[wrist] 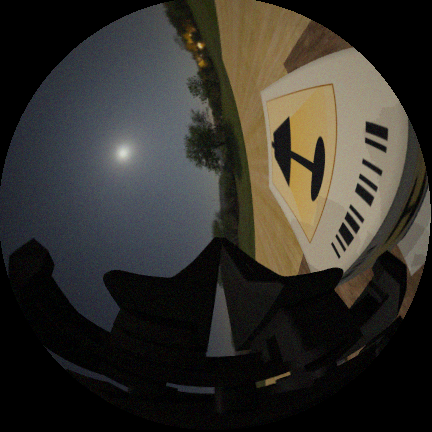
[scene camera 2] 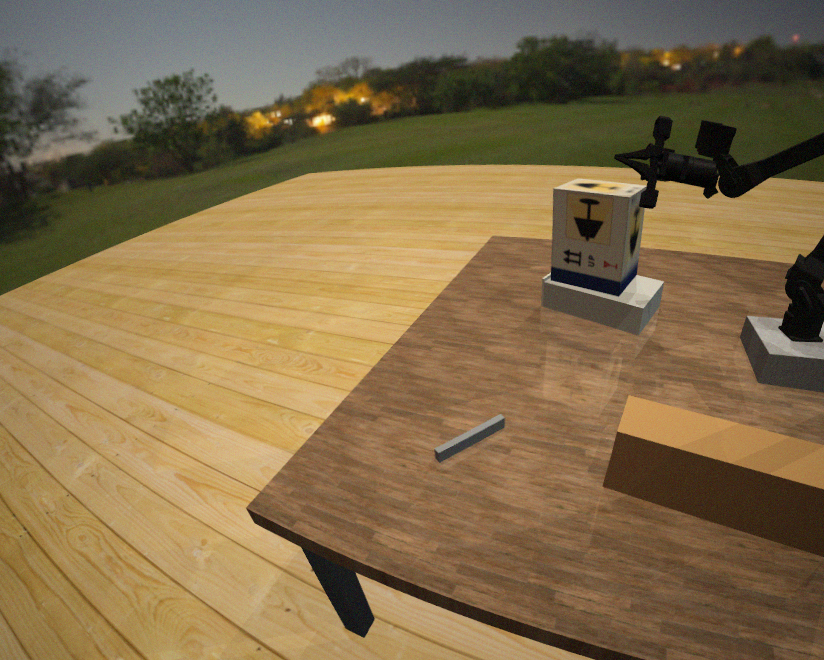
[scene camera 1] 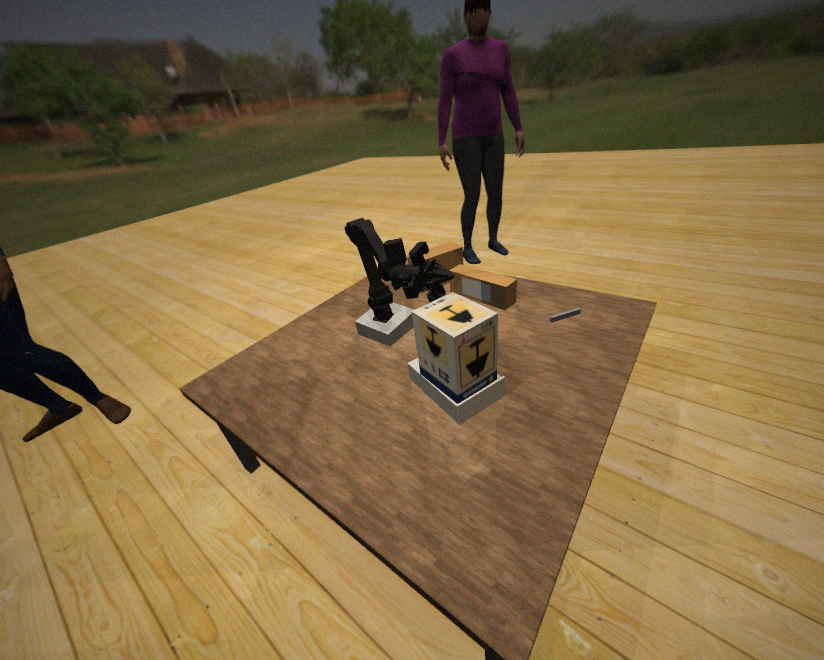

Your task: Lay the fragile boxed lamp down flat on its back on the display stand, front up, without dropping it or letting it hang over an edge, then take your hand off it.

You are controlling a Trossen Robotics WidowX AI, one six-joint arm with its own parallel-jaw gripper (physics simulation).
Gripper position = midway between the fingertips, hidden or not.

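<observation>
Nothing is held in my gripper (scene camera 2: pixel 614 156) (wrist: pixel 218 242) (scene camera 1: pixel 454 276), and it is shut. I can also see a stand (scene camera 2: pixel 630 312), and scene camera 1 gives me that same stand (scene camera 1: pixel 461 412) as well.
</observation>
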